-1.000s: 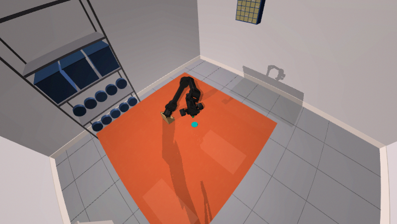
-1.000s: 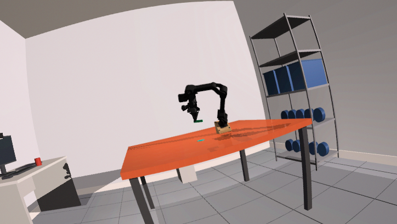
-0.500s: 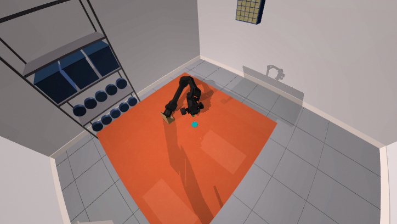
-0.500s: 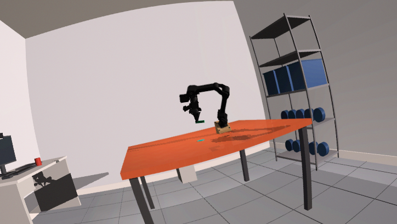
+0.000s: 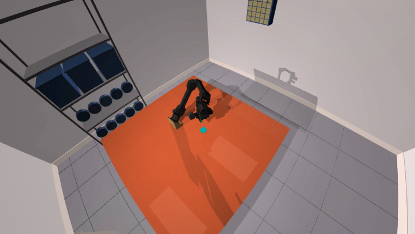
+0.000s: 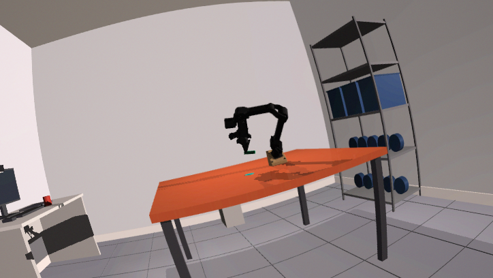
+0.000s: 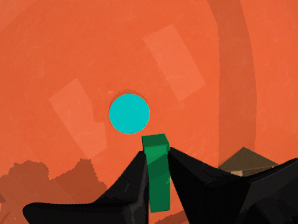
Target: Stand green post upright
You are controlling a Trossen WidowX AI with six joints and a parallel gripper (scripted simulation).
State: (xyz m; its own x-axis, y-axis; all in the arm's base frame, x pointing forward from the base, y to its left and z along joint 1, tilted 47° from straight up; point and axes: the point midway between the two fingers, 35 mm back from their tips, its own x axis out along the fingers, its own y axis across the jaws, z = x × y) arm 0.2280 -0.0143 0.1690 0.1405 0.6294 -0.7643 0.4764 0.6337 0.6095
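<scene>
Now: the cyan circle 130 mm below my gripper tip and 10 mm ahead of it. Also, from my gripper tip: green post: 20 mm behind, 10 mm to the left.
</scene>
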